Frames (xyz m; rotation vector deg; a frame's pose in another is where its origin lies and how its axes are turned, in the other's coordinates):
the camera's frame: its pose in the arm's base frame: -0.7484 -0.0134 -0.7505 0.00 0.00 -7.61
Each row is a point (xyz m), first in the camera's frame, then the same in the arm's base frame.
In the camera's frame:
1: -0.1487 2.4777 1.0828
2: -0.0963 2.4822 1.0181
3: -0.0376 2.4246 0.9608
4: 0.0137 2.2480 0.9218
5: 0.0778 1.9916 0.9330
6: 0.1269 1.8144 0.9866
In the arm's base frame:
1: -0.5677 2.4622 0.3323
2: -0.5151 2.4597 0.2676
3: -0.4646 2.3948 0.2103
4: -0.4371 2.2130 0.1713
5: -0.4075 1.9504 0.1825
6: -0.3823 1.7682 0.2361

